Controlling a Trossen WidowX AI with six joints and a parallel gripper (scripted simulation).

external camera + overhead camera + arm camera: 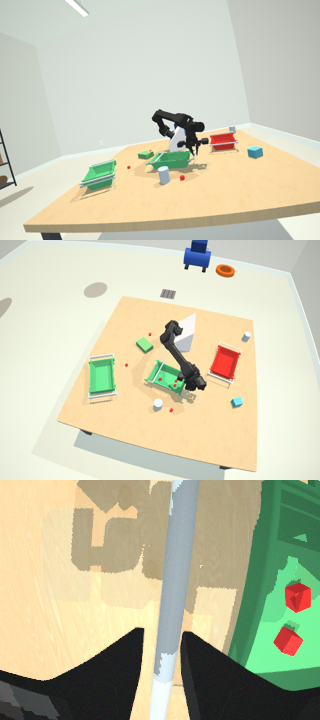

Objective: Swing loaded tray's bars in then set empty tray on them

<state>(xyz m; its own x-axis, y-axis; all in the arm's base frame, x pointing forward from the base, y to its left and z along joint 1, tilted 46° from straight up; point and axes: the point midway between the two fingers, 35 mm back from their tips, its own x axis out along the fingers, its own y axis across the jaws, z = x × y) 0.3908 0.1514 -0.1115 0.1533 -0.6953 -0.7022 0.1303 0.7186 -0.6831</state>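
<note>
My gripper tip is now 280 mm past the red tray and 210 mm to the right of it. Round my gripper tip: cyan cube 340 mm to the left, 30 mm below; flat green block 250 mm behind, 420 mm to the right, 30 mm below.
</note>
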